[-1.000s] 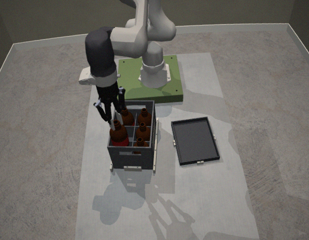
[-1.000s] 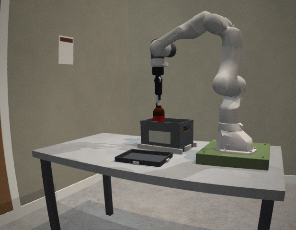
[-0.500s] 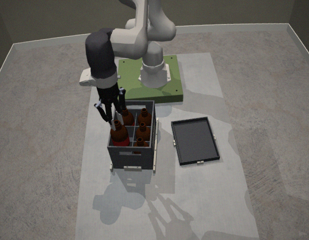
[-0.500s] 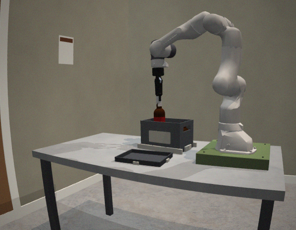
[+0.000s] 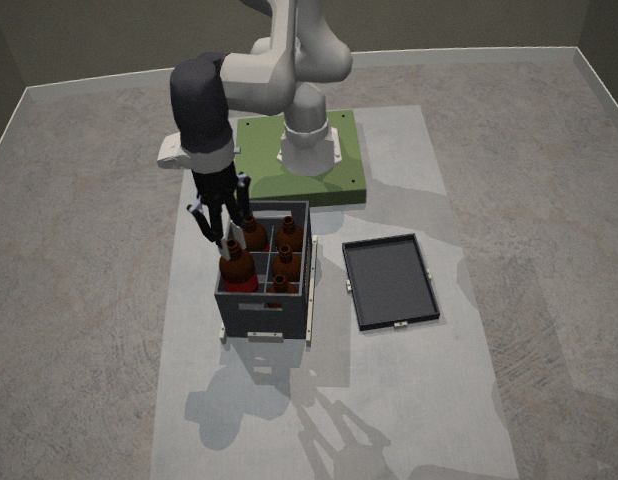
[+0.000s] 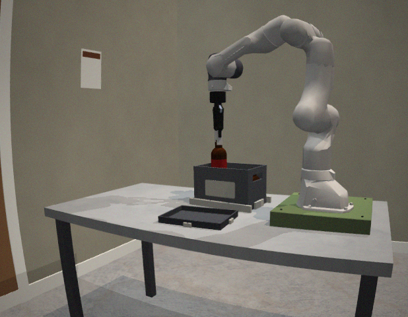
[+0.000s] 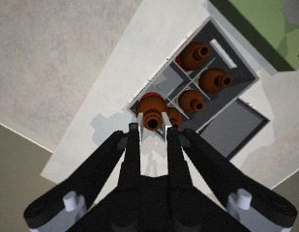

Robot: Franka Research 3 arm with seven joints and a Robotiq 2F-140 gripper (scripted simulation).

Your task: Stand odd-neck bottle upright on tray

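My gripper is now 9 cm above the glass bottle. Also, from my hand: black tray: 32 cm to the left, 28 cm below, 14 cm behind; dark grey crate: 21 cm below, 9 cm behind, 4 cm to the left; brown bottle: 21 cm below, 18 cm behind, 2 cm to the right.
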